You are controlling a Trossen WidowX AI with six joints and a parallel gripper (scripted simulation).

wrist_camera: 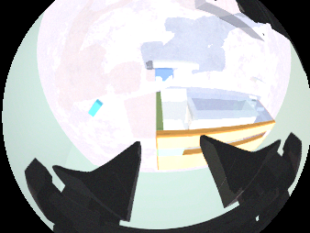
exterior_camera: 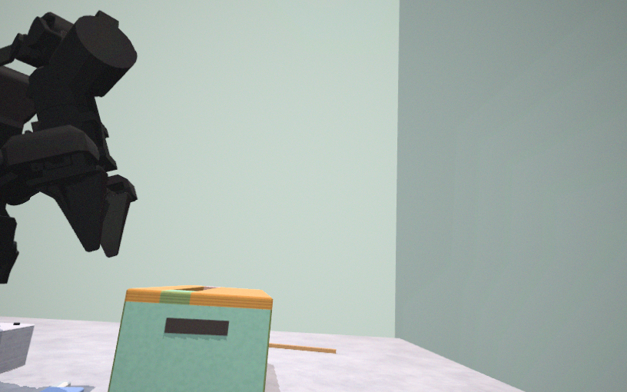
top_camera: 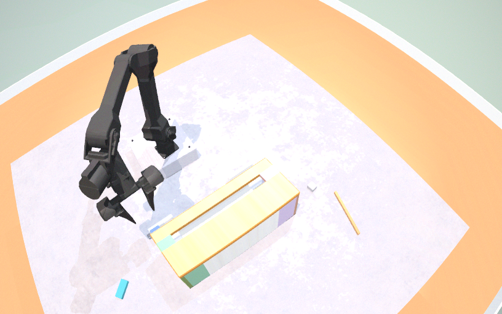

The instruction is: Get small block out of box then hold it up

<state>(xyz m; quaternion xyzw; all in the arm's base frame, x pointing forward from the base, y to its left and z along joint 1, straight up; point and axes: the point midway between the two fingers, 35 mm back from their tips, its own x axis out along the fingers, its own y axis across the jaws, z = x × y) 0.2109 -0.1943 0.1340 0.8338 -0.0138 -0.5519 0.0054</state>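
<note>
Now: gripper tip 10 mm past the blue block and 150 mm above it. Round my gripper tip: thin orange stick (310 mm ahead, 470 mm to the left, 160 mm below).
</note>
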